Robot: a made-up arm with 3 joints. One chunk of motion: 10 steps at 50 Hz.
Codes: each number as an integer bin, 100 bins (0 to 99) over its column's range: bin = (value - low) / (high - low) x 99, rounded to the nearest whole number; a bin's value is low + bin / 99 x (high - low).
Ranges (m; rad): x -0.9..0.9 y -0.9..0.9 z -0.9..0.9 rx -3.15..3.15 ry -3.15..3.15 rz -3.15..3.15
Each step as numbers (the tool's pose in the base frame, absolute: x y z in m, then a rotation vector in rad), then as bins.
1 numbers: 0.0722 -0.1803 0.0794 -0.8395 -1.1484 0.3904
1 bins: 53 40 54 36 31 56
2 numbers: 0.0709 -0.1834 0.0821 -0.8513 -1.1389 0.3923
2 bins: 53 39 54 36 32 56
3 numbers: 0.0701 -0.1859 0.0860 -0.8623 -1.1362 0.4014
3 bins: 53 39 54 36 32 56
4 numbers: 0.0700 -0.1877 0.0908 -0.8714 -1.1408 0.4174
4 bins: 53 39 54 36 32 56
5 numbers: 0.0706 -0.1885 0.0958 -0.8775 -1.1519 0.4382
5 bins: 53 39 55 36 31 56
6 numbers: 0.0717 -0.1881 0.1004 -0.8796 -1.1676 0.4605
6 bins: 53 39 55 36 31 57
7 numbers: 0.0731 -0.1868 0.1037 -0.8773 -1.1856 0.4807
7 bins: 54 39 55 36 31 57
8 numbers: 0.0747 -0.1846 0.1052 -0.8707 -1.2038 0.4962
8 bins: 54 39 55 36 31 57
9 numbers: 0.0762 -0.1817 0.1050 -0.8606 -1.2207 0.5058
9 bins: 54 40 55 36 30 57
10 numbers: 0.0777 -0.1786 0.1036 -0.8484 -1.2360 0.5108
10 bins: 54 40 55 36 30 58
